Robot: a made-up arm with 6 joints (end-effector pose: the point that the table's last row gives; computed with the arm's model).
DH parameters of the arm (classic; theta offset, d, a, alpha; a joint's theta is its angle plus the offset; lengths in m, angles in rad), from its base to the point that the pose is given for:
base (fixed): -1.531 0 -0.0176 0
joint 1: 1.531 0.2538 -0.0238 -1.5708
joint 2: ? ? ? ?
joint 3: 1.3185 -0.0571 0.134 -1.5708
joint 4: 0 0.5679 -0.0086 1.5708
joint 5: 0 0.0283 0.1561 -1.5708
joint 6: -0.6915 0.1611 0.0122 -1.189
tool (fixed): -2.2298 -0.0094 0 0
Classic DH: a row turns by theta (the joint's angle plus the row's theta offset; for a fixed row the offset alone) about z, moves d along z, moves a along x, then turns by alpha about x.
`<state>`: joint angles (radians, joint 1 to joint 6).
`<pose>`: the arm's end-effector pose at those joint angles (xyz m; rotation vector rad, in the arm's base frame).
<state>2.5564 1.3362 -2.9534 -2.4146 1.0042 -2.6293</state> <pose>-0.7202 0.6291 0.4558 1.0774 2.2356 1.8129</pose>
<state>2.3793 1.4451 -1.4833 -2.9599 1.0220 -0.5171</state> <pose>-0.2048 0.3655 -0.5430 -0.6482 -2.8807 0.4838</pose>
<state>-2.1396 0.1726 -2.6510 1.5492 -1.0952 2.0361</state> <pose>-0.3505 -0.0381 0.9149 0.1906 -0.9862 1.6932</pose>
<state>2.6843 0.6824 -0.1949 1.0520 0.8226 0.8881</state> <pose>0.1040 0.0023 -0.4117 -0.7670 1.1452 -1.6059</pose>
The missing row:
joint 2: -1.3185 0 0.1947 0
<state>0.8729 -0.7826 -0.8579 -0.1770 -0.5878 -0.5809</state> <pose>0.2844 0.3899 0.7919 0.2414 -0.1308 0.3722</pose>
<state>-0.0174 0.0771 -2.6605 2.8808 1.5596 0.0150</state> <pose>0.1663 -0.0413 1.2180 -0.0114 1.2685 2.4101</pose>
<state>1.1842 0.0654 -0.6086 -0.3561 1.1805 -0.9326</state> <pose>0.2210 0.4191 -0.2006 -2.3461 1.1457 0.1170</pose>
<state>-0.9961 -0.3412 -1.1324 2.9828 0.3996 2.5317</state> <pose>0.3296 -0.6462 0.4308 0.1205 0.0779 -1.5536</pose>
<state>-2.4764 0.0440 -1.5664 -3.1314 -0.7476 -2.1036</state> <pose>-0.5345 -0.3004 0.3430 -2.1256 1.2450 1.3509</pose>
